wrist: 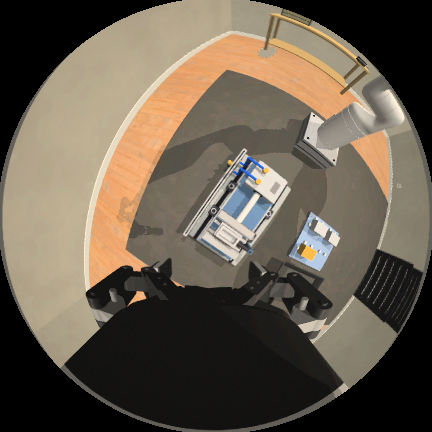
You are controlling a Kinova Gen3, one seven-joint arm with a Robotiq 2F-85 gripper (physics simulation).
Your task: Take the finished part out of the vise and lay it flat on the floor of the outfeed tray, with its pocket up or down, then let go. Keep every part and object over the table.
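Places are measured from the arm's base along level axes (x ahead, y left, z up), in millimetres.
Pixels of known places: gripper, between the fingertips: (209,268); arm's base, origin of its link: (326,137).
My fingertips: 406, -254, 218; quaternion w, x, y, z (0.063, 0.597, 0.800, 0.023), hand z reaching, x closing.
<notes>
Ahead of a thing's pixels: the offset from my fingertips to its middle, as dx, dy, dz. "spot": to the spot under its first point.
The finished part @[+0, +25, -196] (227,236), a light grey block with a rectangular pocket facing up, sits in the vise @[-64, +42, -244] (239,228) at the near end of the machine in the wrist view. A dark handle sticks out beside it. My gripper (209,268) is open, with nothing between its fingers. It hangs well above the table, and the vise shows just beyond the fingertips, slightly to the right. The dark outfeed tray @[spot: +63, +360, -263] (306,272) is at the lower right, partly hidden behind my right finger; most of its floor does not show.
The machine's white housing @[spot: -157, +85, -197] (271,181) with blue rods stands at the vise's far end. A long rail @[-89, -43, -258] (212,195) runs along its left side. Right of it, a light blue board @[spot: -6, +284, -268] (299,250) carries grey blocks and an orange block @[-10, +315, -267] (306,252). The arm's base (316,145) is at the upper right.
</notes>
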